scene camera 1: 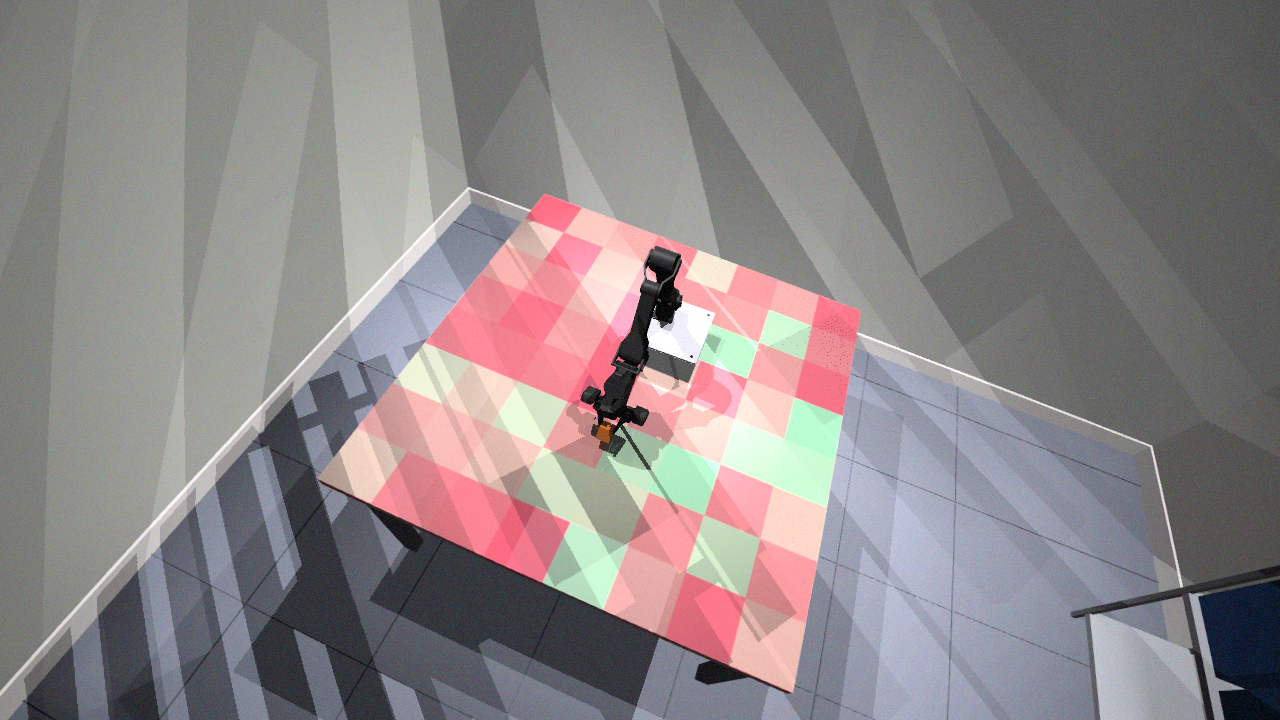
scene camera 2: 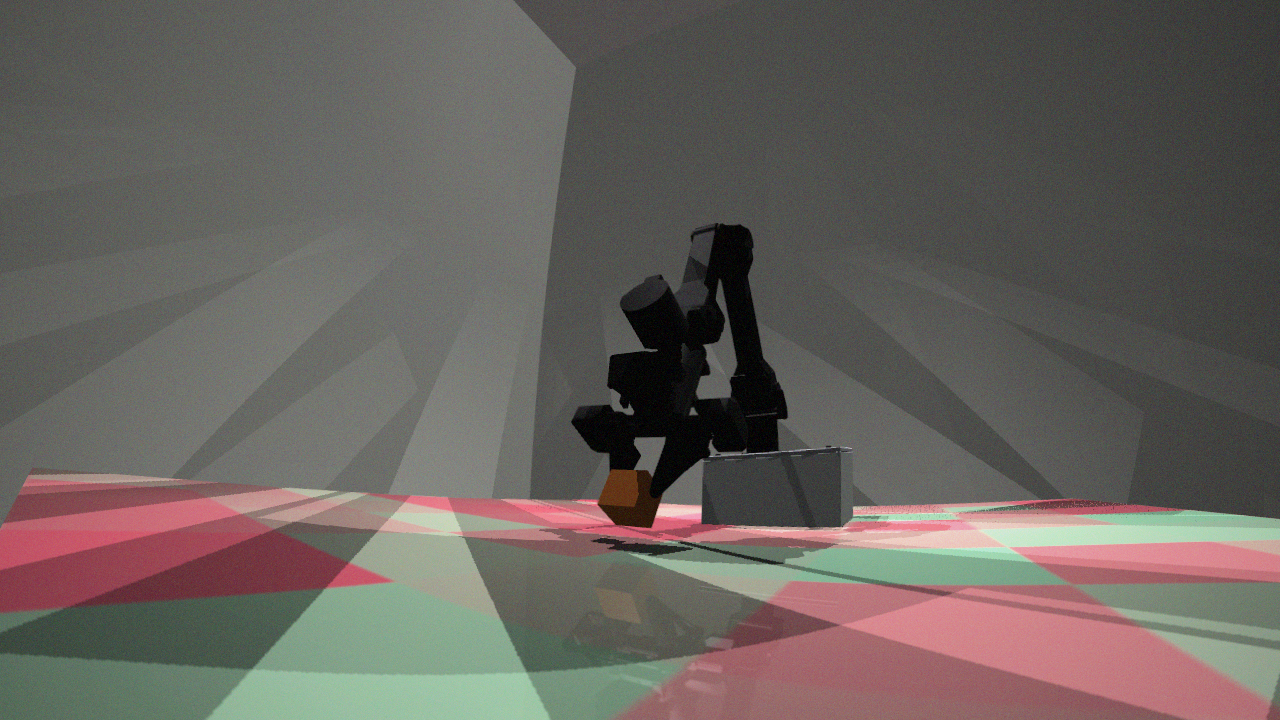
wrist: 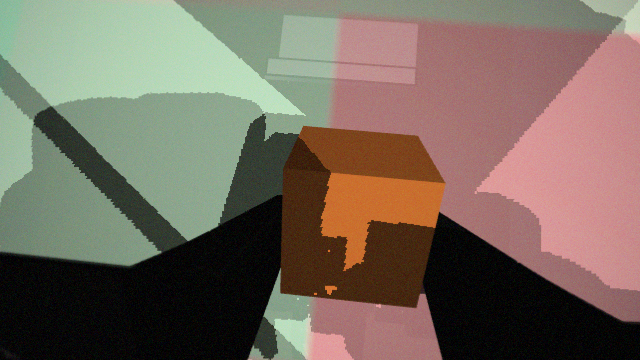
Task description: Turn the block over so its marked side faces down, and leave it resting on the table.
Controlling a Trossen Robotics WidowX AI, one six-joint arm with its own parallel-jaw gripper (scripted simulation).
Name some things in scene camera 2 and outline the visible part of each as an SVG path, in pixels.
My gripper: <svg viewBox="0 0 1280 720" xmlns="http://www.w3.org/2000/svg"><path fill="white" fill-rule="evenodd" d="M676 346L659 348L655 352L639 351L610 356L607 387L621 394L619 403L623 409L627 409L630 404L634 410L633 415L614 412L610 405L582 406L578 408L571 421L593 451L609 453L610 472L611 470L634 470L638 460L641 458L641 454L634 445L635 437L666 437L650 487L650 495L655 499L682 473L685 473L699 460L710 457L710 440L713 440L712 444L718 452L743 451L747 447L748 441L747 423L735 398L699 400L696 394L699 384L698 378L689 367L681 364L680 351ZM691 408L695 408L697 413L696 415L689 416Z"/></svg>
A block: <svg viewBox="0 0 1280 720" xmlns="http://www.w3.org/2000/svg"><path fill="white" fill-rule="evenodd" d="M611 470L597 502L599 508L604 511L615 525L652 528L663 492L657 499L652 498L650 495L652 476L648 470Z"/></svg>
